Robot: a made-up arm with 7 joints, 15 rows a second.
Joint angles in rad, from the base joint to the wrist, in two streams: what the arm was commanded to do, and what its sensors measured. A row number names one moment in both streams.
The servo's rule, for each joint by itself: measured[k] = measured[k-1] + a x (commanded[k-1-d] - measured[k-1]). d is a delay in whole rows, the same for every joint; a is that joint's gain. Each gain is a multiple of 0.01, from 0.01 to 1. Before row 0 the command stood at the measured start. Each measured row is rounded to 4 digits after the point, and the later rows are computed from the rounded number. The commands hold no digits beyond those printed.
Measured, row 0:
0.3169, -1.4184, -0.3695, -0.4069, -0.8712, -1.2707, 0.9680
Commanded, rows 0 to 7:
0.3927, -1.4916, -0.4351, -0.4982, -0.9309, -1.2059, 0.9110
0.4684, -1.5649, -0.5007, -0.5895, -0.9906, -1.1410, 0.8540
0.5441, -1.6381, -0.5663, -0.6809, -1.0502, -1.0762, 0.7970
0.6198, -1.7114, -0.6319, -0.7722, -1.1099, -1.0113, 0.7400
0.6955, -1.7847, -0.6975, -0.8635, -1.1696, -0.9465, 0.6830
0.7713, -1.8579, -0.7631, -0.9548, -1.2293, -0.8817, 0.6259
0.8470, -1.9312, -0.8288, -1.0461, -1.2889, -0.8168, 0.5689
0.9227, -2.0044, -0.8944, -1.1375, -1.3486, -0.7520, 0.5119
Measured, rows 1 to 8:
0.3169, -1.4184, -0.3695, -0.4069, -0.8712, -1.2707, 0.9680
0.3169, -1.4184, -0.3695, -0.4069, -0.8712, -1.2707, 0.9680
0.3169, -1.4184, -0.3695, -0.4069, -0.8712, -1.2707, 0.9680
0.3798, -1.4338, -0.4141, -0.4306, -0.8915, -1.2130, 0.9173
0.4533, -1.4613, -0.4730, -0.4719, -0.9252, -1.1489, 0.8610
0.5287, -1.4984, -0.5364, -0.5262, -0.9677, -1.0842, 0.8040
0.6043, -1.5431, -0.6013, -0.5902, -1.0160, -1.0193, 0.7470
0.6800, -1.5938, -0.6667, -0.6613, -1.0682, -0.9545, 0.6900
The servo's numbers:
d 3
a 0.83 0.21 0.68 0.26 0.34 0.89 0.89

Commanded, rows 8 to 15:
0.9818, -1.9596, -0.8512, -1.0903, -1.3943, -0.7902, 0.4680
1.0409, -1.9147, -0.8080, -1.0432, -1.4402, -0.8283, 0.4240
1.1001, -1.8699, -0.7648, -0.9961, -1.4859, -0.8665, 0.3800
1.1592, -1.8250, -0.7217, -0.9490, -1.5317, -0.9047, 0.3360
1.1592, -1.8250, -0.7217, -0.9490, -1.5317, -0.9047, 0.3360
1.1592, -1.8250, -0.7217, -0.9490, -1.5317, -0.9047, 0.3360
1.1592, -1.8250, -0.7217, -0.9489, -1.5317, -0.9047, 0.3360
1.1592, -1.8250, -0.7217, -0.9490, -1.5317, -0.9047, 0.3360
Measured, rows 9 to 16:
0.7558, -1.6493, -0.7323, -0.7376, -1.1230, -0.8897, 0.6330
0.8315, -1.7085, -0.7979, -0.8178, -1.1794, -0.8248, 0.5760
0.9072, -1.7706, -0.8635, -0.9009, -1.2369, -0.7600, 0.5190
0.9691, -1.8103, -0.8551, -0.9501, -1.2904, -0.7869, 0.4736
1.0287, -1.8322, -0.8231, -0.9743, -1.3413, -0.8237, 0.4295
1.0880, -1.8401, -0.7835, -0.9800, -1.3905, -0.8618, 0.3854
1.1471, -1.8369, -0.7415, -0.9719, -1.4385, -0.9000, 0.3414
1.1571, -1.8344, -0.7280, -0.9659, -1.4702, -0.9042, 0.3366

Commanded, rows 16 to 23:
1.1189, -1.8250, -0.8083, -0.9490, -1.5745, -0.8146, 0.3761
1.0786, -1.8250, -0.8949, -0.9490, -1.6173, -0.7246, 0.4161
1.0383, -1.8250, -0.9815, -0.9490, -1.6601, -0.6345, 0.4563
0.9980, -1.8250, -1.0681, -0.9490, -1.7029, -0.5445, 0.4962
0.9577, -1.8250, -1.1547, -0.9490, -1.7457, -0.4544, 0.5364
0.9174, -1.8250, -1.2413, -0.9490, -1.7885, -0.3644, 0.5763
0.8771, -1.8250, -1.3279, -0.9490, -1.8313, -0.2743, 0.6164
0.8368, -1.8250, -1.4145, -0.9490, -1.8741, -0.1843, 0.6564
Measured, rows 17 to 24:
1.1588, -1.8324, -0.7237, -0.9615, -1.4911, -0.9046, 0.3361
1.1591, -1.8308, -0.7223, -0.9582, -1.5049, -0.9047, 0.3360
1.1592, -1.8296, -0.7219, -0.9558, -1.5140, -0.9047, 0.3360
1.1258, -1.8286, -0.7807, -0.9540, -1.5346, -0.8245, 0.3717
1.0866, -1.8278, -0.8584, -0.9527, -1.5627, -0.7356, 0.4112
1.0465, -1.8272, -0.9421, -0.9517, -1.5958, -0.6456, 0.4513
1.0062, -1.8267, -1.0278, -0.9510, -1.6322, -0.5556, 0.4913
0.9659, -1.8263, -1.1141, -0.9505, -1.6708, -0.4655, 0.5314

